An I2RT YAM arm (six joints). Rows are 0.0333 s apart.
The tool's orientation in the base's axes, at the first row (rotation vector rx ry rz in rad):
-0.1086, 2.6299, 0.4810
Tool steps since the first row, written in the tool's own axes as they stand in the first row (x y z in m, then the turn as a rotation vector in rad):
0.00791, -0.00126, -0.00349, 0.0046, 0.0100, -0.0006
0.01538, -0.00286, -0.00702, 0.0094, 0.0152, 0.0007
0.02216, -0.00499, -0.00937, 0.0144, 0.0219, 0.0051
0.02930, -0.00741, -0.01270, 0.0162, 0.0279, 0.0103
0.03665, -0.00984, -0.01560, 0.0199, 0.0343, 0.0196
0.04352, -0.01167, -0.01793, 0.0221, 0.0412, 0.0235
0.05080, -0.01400, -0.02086, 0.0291, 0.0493, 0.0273
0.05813, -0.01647, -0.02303, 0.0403, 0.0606, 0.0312
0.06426, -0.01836, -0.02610, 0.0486, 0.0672, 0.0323
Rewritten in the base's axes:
-0.00834, -0.00237, -0.00110, -0.0059, 0.0092, 0.0016
-0.01625, -0.00507, -0.00207, -0.0104, 0.0145, -0.0001
-0.02296, -0.00786, -0.00387, -0.0141, 0.0224, -0.0039
-0.03036, -0.01126, -0.00512, -0.0144, 0.0298, -0.0071
-0.03776, -0.01452, -0.00682, -0.0147, 0.0391, -0.0145
-0.04459, -0.01702, -0.00858, -0.0161, 0.0470, -0.0166
-0.05196, -0.02019, -0.01020, -0.0219, 0.0559, -0.0204
-0.05903, -0.02323, -0.01251, -0.0320, 0.0679, -0.0251
-0.06550, -0.02605, -0.01334, -0.0400, 0.0745, -0.0278

